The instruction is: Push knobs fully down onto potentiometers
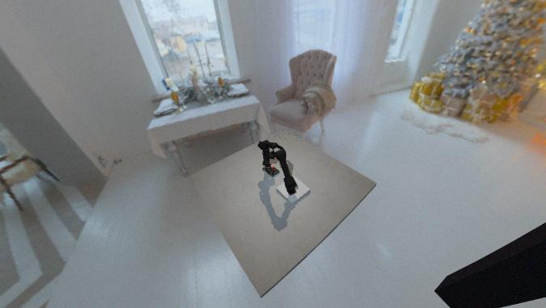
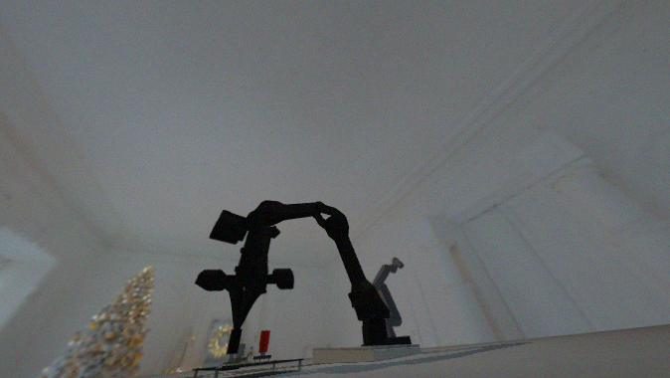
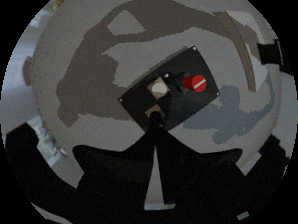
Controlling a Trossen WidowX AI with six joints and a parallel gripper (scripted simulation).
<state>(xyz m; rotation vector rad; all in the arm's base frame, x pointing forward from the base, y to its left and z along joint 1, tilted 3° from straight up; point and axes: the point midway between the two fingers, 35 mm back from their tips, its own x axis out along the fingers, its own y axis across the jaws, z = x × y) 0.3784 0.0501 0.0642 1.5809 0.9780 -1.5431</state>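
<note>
My gripper tip is now 10 mm above the black knob. From my gripper tip the other things lie so: red knob (60 mm behind, 30 mm to the right, 10 mm below).
</note>
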